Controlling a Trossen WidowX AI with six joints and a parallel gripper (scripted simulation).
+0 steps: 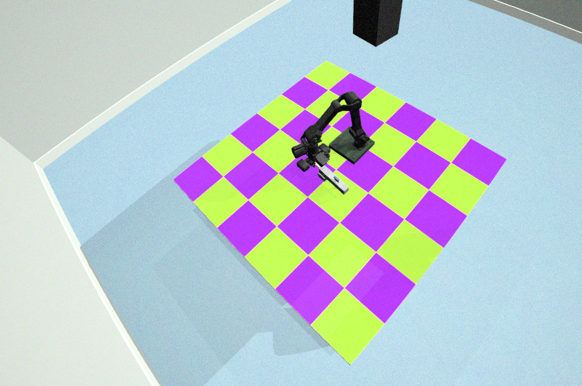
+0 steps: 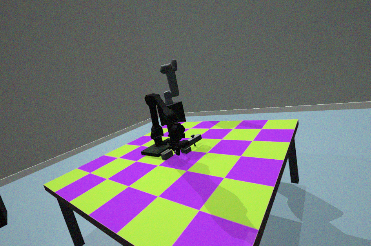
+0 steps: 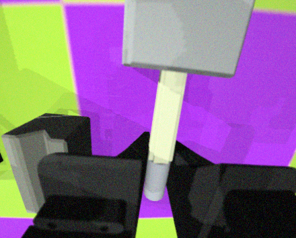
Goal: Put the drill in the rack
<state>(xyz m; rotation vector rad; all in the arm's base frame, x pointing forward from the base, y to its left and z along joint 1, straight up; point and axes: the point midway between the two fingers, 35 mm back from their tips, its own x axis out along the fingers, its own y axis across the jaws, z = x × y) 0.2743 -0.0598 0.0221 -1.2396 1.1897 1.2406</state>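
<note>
The drill lies 4 cm to the left of my gripper tip and 3 cm above it. The rest, counted from my gripper tip: grey grooved rack (8 cm behind, 3 cm to the right, 1 cm above); then dark key (1 cm behind, 16 cm to the left, 4 cm above); then grey holder block (1 cm behind, 14 cm to the left, 3 cm above).
</note>
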